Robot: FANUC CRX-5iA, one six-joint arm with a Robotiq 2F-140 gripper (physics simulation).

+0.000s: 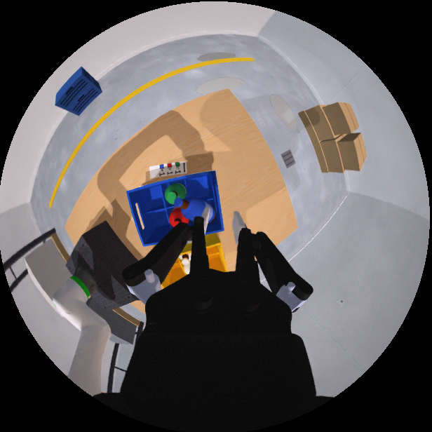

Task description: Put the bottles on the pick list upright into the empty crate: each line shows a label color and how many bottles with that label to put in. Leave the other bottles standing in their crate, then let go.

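My gripper (220,216) is partly open, with nothing between its fingers. Its left finger is over the right part of the blue crate (219,196); its right finger is beyond that crate's right side. In the crate are a green bottle (175,191), a red bottle (176,217) partly hidden, and a blue bottle (198,209). The blue bottle looks tilted, its body toward the left fingertip. The yellow crate (219,248), partly hidden by the fingers, holds white-topped bottles (186,261). The pick list (168,169) shows blue, red and green marks behind the blue crate; its numbers are too small to read.
The crates stand on the wooden table (260,170). The white arm (75,305) and a dark block (102,260) are at the left. Cardboard boxes (336,137) are at the upper right, and another blue crate (78,92) is at the upper left, beyond the table.
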